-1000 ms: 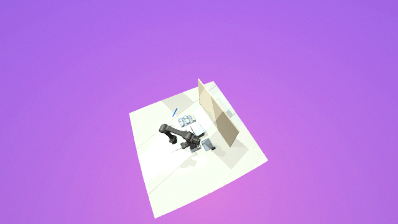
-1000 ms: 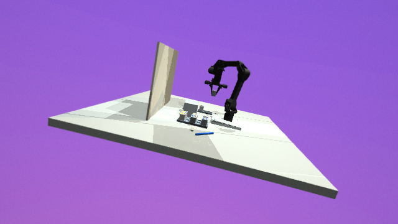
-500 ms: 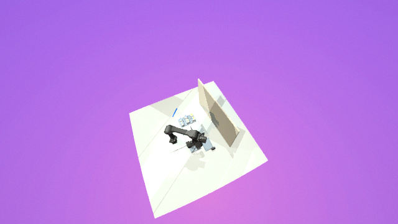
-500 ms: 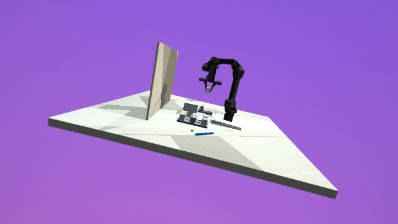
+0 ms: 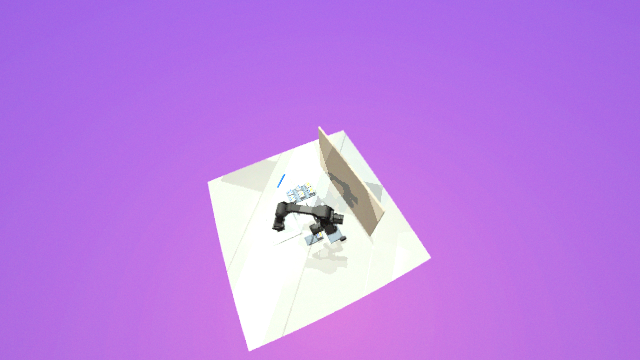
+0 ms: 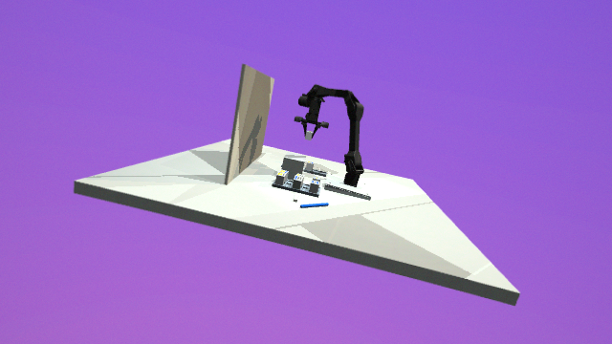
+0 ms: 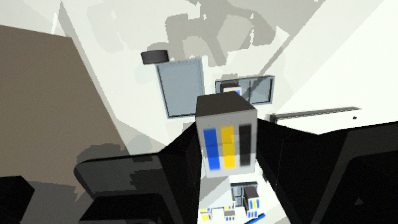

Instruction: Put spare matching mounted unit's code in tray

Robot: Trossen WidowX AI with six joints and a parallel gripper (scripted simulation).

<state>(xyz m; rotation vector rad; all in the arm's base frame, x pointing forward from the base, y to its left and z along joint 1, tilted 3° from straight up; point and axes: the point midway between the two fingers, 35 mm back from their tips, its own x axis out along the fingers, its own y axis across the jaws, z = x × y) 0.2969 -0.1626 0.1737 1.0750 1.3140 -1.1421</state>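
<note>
Now: the grey-blue tray 60 mm ahead of my gripper tip, 10 mm to the left of it and 180 mm below it. The rest, counted from my gripper tip: dark round cylinder 100 mm ahead, 60 mm to the right, 160 mm below; grey spare block 20 mm above; tan board 230 mm ahead, 240 mm to the left, 40 mm above.
</note>
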